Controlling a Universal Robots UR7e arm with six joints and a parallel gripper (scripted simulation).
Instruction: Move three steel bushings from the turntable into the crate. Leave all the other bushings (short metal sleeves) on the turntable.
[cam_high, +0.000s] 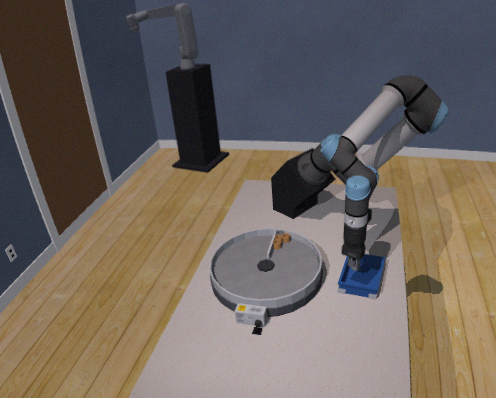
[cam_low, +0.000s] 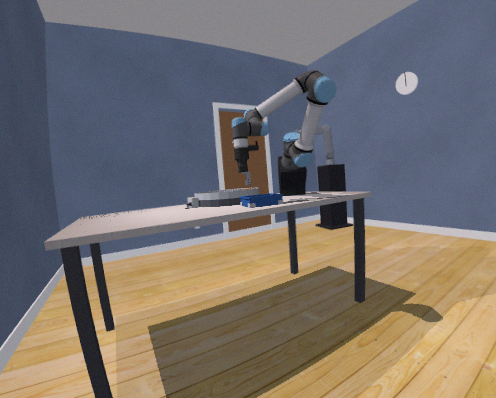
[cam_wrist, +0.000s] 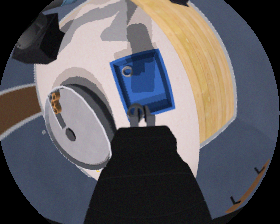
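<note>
My gripper is now 11 cm above the blue crate, 5 cm past it and 2 cm to the right of it. From my hand the other things lie so: round grey turntable 33 cm to the right, 8 cm below, 5 cm ahead.
</note>
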